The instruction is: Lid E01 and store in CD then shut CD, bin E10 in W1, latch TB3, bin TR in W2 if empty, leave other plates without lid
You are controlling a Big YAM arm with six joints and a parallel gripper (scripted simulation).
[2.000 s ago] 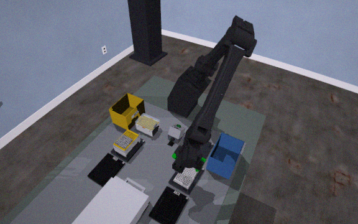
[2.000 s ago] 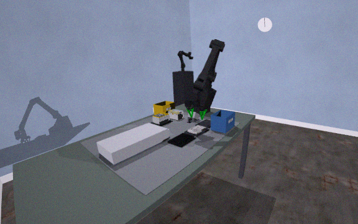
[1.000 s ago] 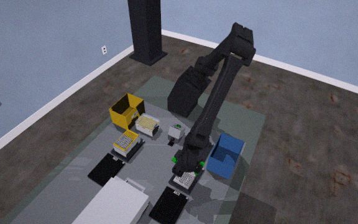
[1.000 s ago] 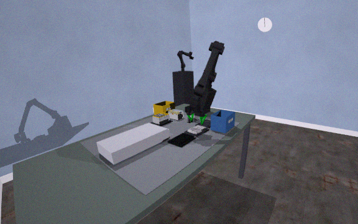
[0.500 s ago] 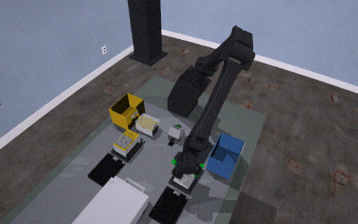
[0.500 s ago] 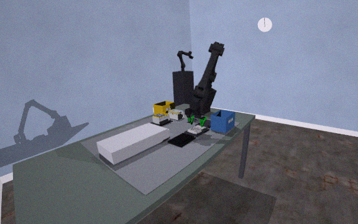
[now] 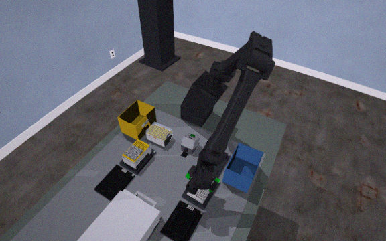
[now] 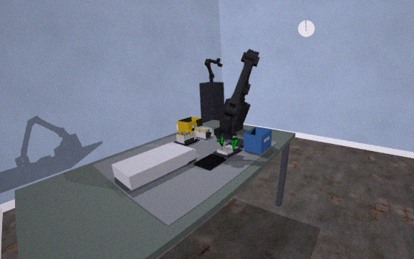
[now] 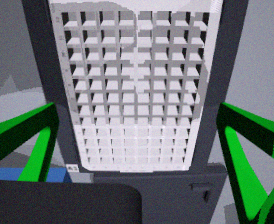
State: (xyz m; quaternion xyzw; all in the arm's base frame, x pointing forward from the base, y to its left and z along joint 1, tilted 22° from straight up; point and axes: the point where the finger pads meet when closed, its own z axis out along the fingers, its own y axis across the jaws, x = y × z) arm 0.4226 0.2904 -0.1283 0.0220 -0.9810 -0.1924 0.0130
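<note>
My gripper is now 2 cm above the white assay plate. Round my hand: black plate: 18 cm ahead, 2 cm to the left, 2 cm below; N3 label: 7 cm behind, 3 cm below; black lid park nest: 17 cm behind, 3 cm to the right, 3 cm below.
</note>
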